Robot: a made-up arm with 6 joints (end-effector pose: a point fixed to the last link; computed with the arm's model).
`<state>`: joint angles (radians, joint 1 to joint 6).
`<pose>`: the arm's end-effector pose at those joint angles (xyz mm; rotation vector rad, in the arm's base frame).
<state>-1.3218 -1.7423 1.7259 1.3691 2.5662 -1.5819</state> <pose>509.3 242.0 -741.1 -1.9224 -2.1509 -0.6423</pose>
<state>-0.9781 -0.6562 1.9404 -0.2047 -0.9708 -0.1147</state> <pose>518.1 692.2 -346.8 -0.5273 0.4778 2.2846</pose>
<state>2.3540 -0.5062 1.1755 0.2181 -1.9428 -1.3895</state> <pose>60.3 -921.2 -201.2 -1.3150 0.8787 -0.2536</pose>
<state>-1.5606 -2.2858 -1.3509 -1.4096 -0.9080 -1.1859</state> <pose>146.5 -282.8 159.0 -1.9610 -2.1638 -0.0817</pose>
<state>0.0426 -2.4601 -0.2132 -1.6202 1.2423 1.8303</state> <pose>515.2 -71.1 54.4 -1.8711 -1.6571 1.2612</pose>
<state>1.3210 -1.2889 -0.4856 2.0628 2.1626 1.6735</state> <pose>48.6 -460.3 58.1 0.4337 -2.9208 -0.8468</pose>
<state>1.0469 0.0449 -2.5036 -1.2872 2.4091 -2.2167</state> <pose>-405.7 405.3 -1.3 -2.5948 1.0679 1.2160</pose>
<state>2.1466 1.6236 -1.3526 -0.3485 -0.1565 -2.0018</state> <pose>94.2 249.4 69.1 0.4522 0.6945 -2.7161</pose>
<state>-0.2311 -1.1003 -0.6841 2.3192 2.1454 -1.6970</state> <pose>-213.0 47.6 89.6 -0.2629 -0.2709 1.8119</pose>
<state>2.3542 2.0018 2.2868 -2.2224 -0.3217 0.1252</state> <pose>-563.4 33.6 742.6 0.4161 2.0725 -1.8272</pose>
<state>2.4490 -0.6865 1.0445 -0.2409 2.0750 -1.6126</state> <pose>270.6 -683.9 -459.5 0.6434 -2.7581 1.1222</pose>
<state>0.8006 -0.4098 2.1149 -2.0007 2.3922 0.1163</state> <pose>-787.9 -176.9 -292.7 -1.6516 0.3056 0.4174</pose>
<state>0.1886 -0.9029 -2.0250 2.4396 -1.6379 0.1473</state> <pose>-376.9 378.5 256.5 -2.1051 -1.2420 -0.7552</pose>
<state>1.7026 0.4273 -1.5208 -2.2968 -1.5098 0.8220</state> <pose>-453.1 52.8 159.4 1.9397 2.0319 -0.3124</pose>
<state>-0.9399 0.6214 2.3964 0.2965 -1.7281 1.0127</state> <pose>534.1 585.2 304.2 1.3169 0.4116 1.1746</pose>
